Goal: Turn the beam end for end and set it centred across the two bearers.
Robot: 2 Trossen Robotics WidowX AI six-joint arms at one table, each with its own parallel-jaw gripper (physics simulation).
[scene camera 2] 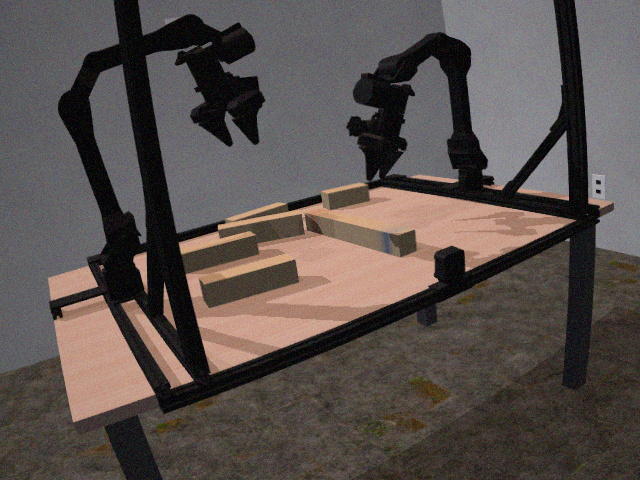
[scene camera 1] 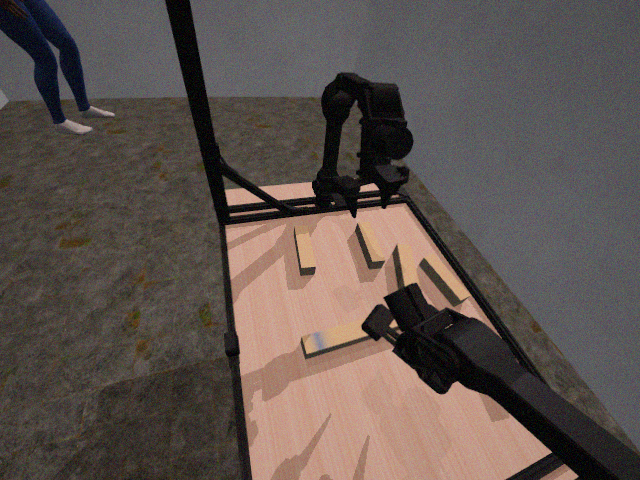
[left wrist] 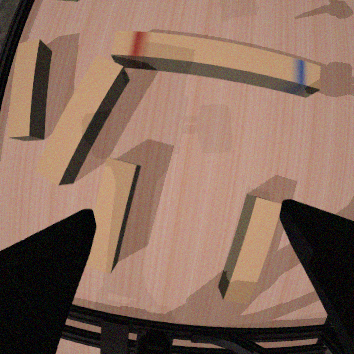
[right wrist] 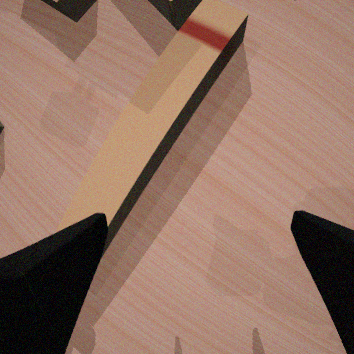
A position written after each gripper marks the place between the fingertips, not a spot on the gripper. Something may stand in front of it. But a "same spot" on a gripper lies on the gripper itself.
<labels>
The left gripper shows in scene camera 2, in scene camera 1 and in the left wrist view [188, 214]; in the right wrist view it is out of frame. The right gripper shows in scene camera 2 [375, 179], in scene camera 1 [395, 345] and in the right wrist view [201, 222]; in the left wrist view it is out of frame. A beam shows in scene camera 2, in scene camera 1 [321, 342], in the left wrist view and in the right wrist view [153, 118]. The same spot on the left gripper: [scene camera 1: 351, 201] is [scene camera 2: 256, 115]. The same spot on the beam: [left wrist: 177, 53] is [scene camera 2: 331, 217].
</labels>
